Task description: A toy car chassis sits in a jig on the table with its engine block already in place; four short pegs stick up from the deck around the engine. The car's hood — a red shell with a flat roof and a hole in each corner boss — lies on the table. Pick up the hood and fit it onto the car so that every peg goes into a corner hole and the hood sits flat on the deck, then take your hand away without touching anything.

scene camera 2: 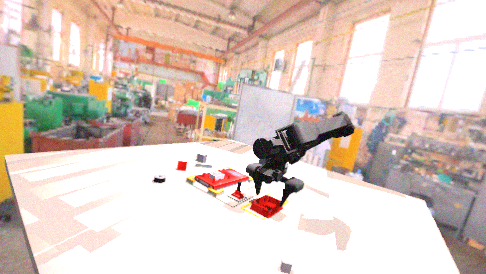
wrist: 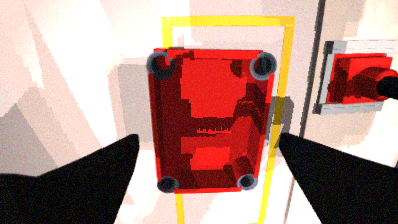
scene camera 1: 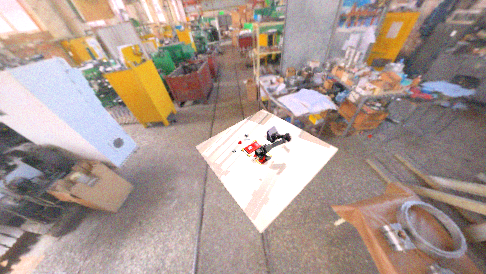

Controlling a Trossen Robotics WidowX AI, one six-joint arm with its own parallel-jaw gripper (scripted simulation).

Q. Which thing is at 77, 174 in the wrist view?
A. My gripper.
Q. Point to a red hood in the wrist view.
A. At 209, 108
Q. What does my gripper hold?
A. Nothing.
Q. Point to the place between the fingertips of my gripper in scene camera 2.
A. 268, 200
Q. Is my gripper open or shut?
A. Open.
